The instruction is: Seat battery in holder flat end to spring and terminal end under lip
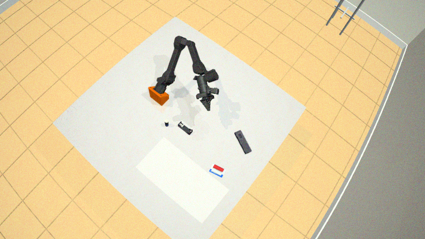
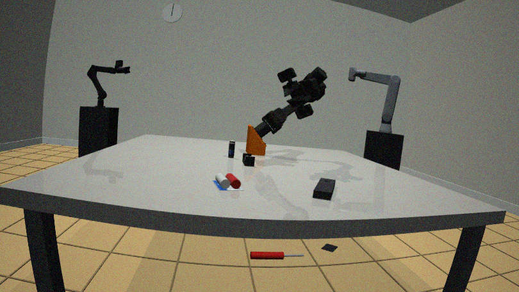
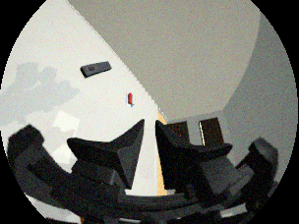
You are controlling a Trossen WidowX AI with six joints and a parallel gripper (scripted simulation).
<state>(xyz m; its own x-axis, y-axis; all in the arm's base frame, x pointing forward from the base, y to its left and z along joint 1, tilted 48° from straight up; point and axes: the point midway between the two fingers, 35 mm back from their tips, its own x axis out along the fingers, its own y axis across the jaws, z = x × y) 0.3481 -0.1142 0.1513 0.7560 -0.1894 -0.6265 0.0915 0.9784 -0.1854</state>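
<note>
My gripper tip is now 21 cm past the battery, 21 cm above it and 14 cm to the left of it.
</note>
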